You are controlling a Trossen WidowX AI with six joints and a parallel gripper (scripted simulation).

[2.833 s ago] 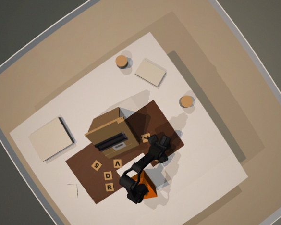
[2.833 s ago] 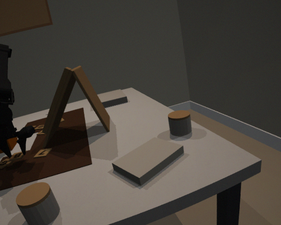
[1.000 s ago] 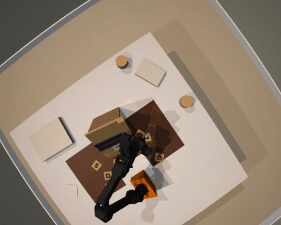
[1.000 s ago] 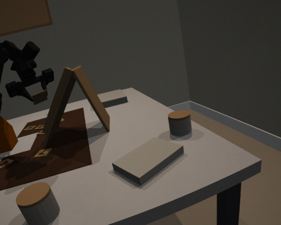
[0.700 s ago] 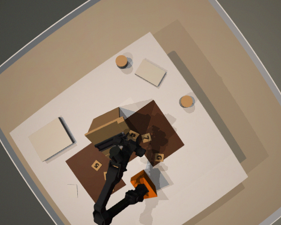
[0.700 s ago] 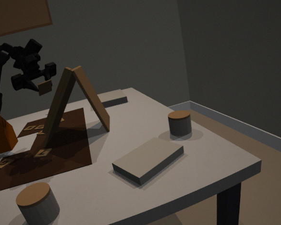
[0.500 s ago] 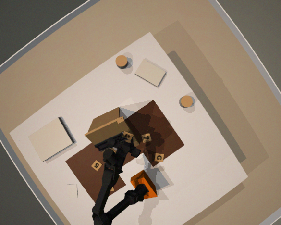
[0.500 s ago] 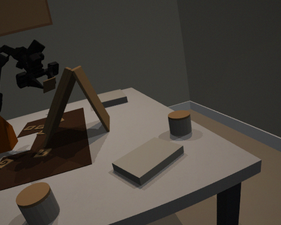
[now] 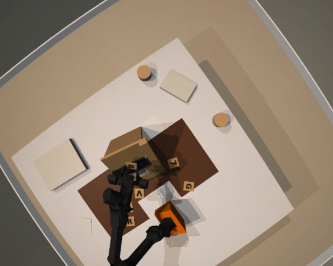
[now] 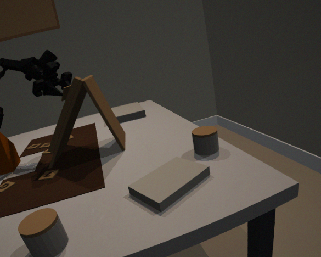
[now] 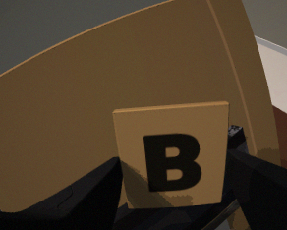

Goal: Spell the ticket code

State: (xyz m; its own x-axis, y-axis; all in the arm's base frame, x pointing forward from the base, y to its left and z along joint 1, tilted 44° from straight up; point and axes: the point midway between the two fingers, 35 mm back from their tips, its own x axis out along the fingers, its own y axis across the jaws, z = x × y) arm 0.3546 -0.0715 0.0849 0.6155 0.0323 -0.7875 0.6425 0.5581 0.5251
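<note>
My gripper tip is now 160 mm above the white ticket and 60 mm past it. The rest, counted from my gripper tip: brown mat 250 mm below, 170 mm behind, 20 mm to the left; pale card 490 mm to the left, 240 mm below, 170 mm behind; flat slab 430 mm to the right, 240 mm ahead, 230 mm below.
</note>
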